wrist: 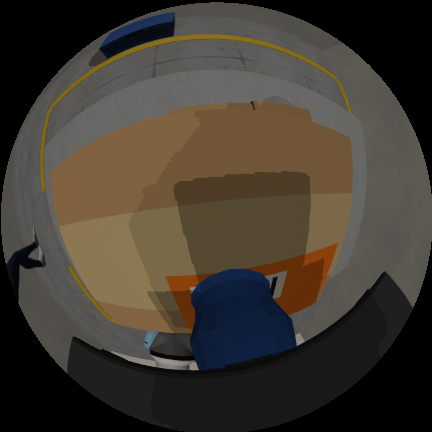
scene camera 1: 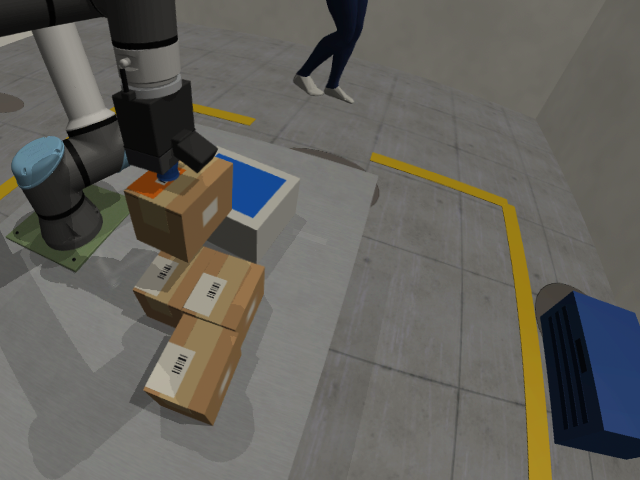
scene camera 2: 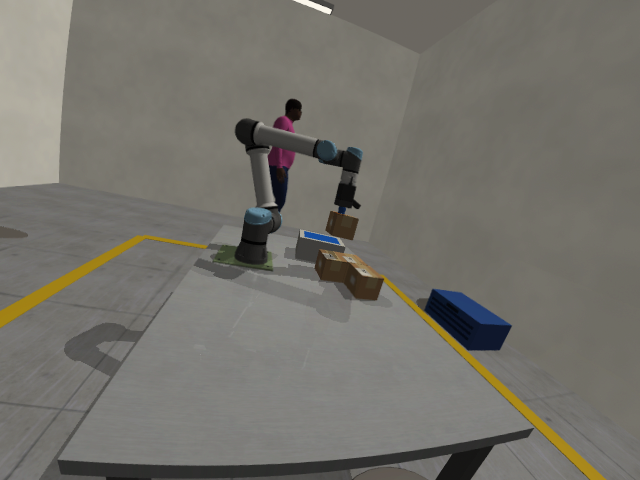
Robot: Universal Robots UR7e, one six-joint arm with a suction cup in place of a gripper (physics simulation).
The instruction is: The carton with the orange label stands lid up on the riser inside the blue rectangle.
Scene:
grey riser with blue rectangle: scene camera 1; scene camera 2
same spot on grey riser with blue rectangle: (scene camera 1: 264, 199) = (scene camera 2: 337, 241)

